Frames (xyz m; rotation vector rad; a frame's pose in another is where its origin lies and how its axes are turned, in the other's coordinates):
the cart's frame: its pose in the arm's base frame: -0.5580 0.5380 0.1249 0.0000 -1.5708 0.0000
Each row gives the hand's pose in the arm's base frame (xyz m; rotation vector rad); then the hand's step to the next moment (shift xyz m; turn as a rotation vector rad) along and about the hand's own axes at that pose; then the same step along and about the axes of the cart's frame.
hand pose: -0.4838 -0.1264 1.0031 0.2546 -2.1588 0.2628
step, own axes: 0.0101 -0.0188 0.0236 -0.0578 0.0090 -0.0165
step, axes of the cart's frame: -0.0031 -0.0255 0.0188 -0.0393 0.0181 -0.0427
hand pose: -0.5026 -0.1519 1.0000 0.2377 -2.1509 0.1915
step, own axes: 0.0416 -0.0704 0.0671 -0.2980 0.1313 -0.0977
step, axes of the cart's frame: 0.0007 -0.0875 0.0595 -0.1997 0.1783 -0.2095
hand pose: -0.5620 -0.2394 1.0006 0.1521 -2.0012 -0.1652
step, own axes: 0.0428 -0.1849 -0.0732 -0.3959 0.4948 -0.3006
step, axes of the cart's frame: 0.0346 -0.1929 -0.0545 -0.1346 0.5433 -0.4226
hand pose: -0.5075 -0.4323 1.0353 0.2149 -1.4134 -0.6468
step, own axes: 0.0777 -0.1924 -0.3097 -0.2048 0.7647 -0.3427
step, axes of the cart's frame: -0.0851 -0.2701 -0.2424 0.1566 0.6502 -0.5449
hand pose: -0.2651 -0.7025 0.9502 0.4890 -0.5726 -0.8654
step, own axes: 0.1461 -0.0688 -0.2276 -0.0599 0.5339 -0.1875
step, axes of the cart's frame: -0.1730 -0.1192 -0.1837 0.1700 0.3778 -0.3901
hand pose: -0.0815 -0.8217 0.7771 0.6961 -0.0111 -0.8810
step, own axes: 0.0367 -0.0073 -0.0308 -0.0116 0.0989 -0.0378
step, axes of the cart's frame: -0.0380 -0.0122 -0.0275 0.0292 0.0720 -0.0728
